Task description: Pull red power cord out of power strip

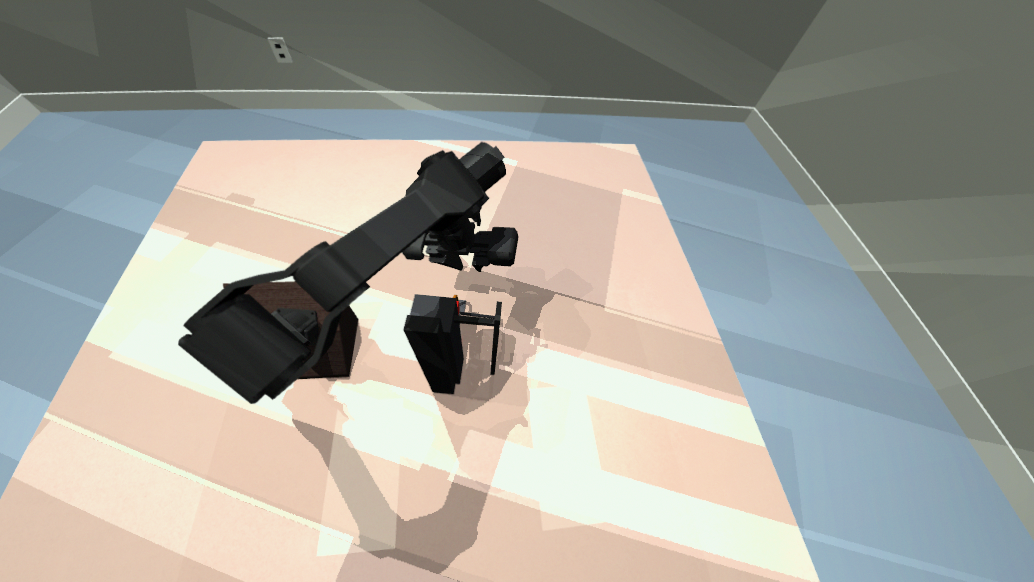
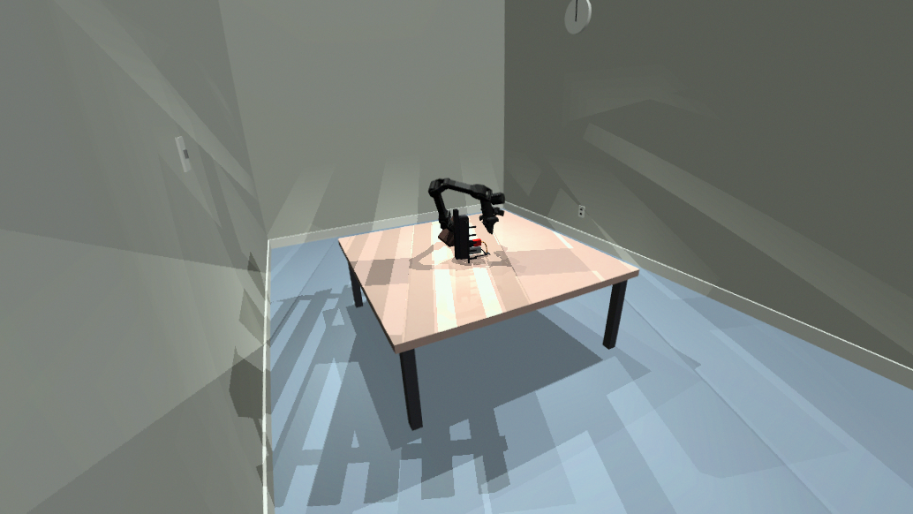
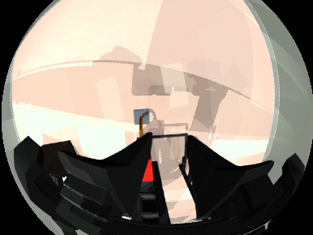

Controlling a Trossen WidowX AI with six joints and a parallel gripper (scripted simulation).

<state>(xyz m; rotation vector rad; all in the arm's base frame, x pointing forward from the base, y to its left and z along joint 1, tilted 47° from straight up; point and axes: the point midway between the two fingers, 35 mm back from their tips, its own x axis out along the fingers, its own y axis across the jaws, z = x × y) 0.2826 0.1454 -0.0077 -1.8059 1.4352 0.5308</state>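
Now: gripper tip 30 mm past the red plug, 90 mm to the left of it and 40 mm above it.
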